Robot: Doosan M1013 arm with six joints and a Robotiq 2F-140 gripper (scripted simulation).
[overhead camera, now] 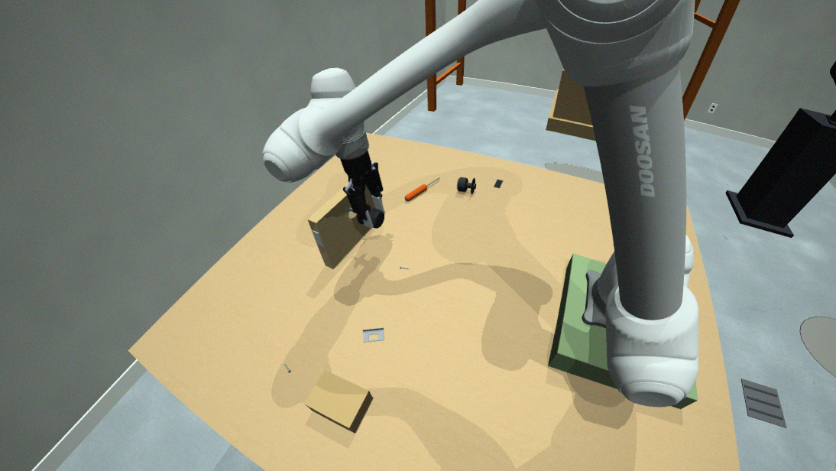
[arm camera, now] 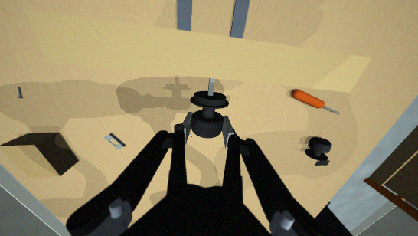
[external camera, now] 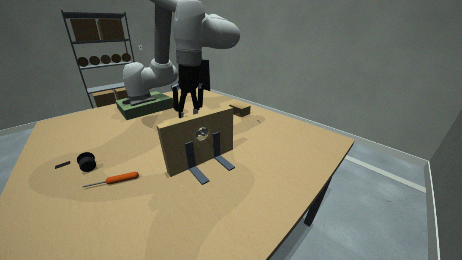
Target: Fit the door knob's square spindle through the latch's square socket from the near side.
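Right now the latch is 10 cm ahead of my hand, 3 cm below it and 1 cm to the right of it. From my hand the other things lie so: upright wooden panel 10 cm ahead, 4 cm below, 1 cm to the right; orange-handled screwdriver 35 cm to the right, 15 cm below, 1 cm behind; wooden block 48 cm to the left, 16 cm behind, 13 cm below.
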